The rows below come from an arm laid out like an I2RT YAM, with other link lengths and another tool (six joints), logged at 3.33 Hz.
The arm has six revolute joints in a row. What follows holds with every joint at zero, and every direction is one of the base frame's. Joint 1 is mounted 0.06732 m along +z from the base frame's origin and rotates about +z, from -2.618 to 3.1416 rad. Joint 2 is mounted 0.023 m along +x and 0.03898 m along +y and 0.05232 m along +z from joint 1 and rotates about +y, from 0 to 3.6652 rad. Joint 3 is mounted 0.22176 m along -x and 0.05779 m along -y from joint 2 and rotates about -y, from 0 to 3.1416 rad. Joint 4 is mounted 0.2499 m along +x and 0.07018 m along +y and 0.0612 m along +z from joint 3 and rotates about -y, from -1.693 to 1.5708 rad. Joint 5 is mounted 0.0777 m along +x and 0.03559 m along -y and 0.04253 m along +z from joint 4 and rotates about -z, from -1.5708 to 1.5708 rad. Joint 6 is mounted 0.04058 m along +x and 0.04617 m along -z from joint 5 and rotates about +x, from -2.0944 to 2.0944 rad. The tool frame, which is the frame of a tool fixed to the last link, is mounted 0.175 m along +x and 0.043 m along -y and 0.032 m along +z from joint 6; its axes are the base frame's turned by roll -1.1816, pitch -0.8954 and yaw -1.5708 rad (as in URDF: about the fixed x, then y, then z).
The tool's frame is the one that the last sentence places.
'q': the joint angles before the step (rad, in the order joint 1, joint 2, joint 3, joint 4, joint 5, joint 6). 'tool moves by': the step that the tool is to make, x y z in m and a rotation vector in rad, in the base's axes. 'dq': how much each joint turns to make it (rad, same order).
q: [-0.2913, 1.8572, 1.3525, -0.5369, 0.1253, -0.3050]
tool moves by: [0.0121, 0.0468, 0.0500, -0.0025, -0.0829, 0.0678]
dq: [0.0980, -0.1196, -0.0003, -0.0426, 0.0015, 0.0351]
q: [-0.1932, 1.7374, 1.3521, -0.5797, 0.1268, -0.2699]
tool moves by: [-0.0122, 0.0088, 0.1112, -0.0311, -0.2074, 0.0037]
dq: [0.0142, -0.2496, 0.0005, -0.0422, 0.0008, 0.0131]
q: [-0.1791, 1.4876, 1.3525, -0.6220, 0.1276, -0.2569]
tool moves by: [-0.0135, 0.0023, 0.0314, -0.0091, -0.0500, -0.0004]
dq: [-0.0002, -0.0853, -0.0004, -0.0341, 0.0002, 0.0001]
